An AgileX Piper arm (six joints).
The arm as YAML. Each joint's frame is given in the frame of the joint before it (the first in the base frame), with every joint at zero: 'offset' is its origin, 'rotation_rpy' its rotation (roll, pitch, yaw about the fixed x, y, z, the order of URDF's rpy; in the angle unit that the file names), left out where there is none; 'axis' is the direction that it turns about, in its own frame. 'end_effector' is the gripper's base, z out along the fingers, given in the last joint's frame.
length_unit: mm
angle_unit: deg
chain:
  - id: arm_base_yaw
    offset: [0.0, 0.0, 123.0]
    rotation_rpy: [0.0, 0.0, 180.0]
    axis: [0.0, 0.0, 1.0]
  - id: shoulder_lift
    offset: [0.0, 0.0, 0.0]
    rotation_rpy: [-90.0, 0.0, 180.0]
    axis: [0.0, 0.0, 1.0]
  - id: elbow
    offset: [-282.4, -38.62, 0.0]
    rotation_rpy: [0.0, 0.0, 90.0]
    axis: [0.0, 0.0, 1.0]
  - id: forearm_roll
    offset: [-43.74, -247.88, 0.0]
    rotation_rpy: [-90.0, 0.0, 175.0]
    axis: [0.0, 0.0, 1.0]
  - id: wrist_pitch
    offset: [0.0, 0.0, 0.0]
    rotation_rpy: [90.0, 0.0, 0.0]
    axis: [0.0, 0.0, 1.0]
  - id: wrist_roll
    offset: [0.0, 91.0, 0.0]
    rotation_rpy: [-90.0, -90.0, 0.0]
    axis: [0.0, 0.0, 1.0]
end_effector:
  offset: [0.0, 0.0, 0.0]
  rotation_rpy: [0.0, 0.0, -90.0]
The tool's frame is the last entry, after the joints.
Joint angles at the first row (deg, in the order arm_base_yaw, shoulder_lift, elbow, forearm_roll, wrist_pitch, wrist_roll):
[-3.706 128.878 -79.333 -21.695 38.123 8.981]
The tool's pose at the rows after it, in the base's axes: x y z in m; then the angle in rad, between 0 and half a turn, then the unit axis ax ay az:
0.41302 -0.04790 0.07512 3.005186 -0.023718 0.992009 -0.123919
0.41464 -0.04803 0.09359 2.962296 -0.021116 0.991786 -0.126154
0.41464 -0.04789 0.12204 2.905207 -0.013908 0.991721 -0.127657
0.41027 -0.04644 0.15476 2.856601 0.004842 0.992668 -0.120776
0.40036 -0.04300 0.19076 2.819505 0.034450 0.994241 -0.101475
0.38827 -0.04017 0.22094 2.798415 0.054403 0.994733 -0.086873
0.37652 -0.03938 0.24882 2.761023 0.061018 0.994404 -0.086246
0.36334 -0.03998 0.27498 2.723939 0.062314 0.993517 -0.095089
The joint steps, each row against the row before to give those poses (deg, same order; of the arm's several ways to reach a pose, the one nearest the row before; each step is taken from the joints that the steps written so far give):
[0.000 -0.589 0.000 0.000 0.727 0.701]
[0.000 -2.545 0.002 -0.001 0.057 -0.009]
[0.000 -3.948 0.000 0.452 0.633 -0.056]
[0.000 -4.685 0.000 2.010 1.859 -0.036]
[0.000 -5.397 -0.001 3.780 3.220 -0.001]
[-0.001 -4.697 0.000 2.665 3.442 -0.072]
[0.002 -4.346 0.001 0.439 2.190 -0.071]
[-0.001 -4.183 -0.001 -0.822 2.073 -0.064]

